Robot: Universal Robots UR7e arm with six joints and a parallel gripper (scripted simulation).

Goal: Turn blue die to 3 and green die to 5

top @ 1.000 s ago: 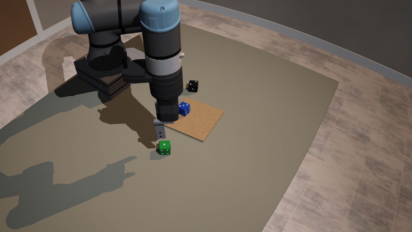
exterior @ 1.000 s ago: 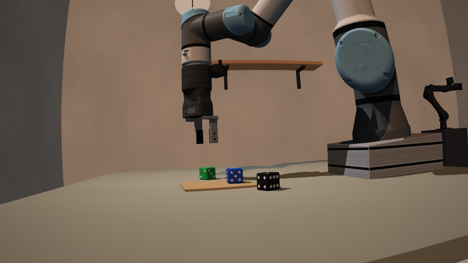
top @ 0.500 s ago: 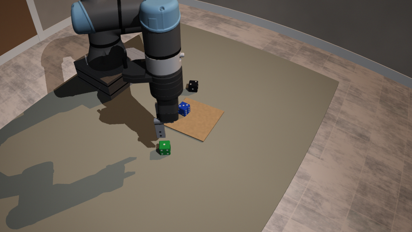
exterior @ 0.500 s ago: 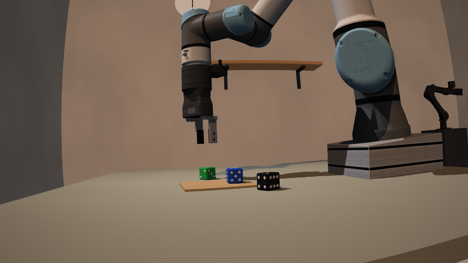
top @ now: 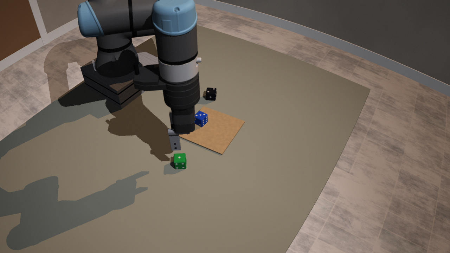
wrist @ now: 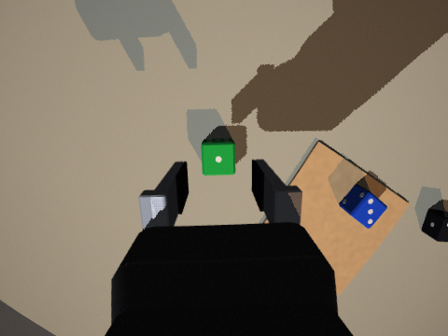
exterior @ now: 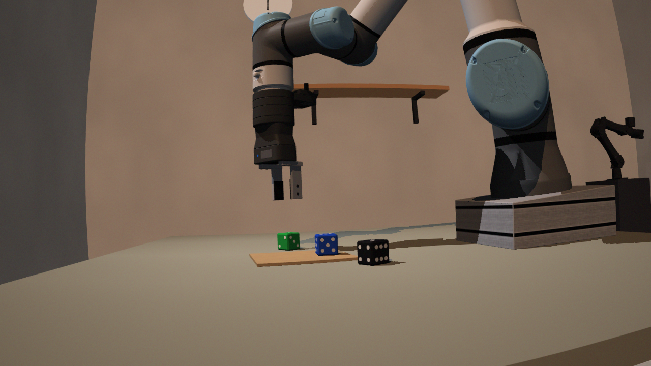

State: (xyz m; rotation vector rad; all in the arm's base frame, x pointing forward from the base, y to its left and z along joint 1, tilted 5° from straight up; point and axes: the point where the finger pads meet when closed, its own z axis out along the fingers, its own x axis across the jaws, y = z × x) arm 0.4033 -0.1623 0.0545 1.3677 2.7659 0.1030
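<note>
The green die lies 90 mm below my hand. Round my hand: brown mat (150 mm to the left, 110 mm below, 10 mm behind); black die (260 mm to the left, 90 mm below, 90 mm behind); blue die (150 mm to the left, 90 mm below, 40 mm behind).
</note>
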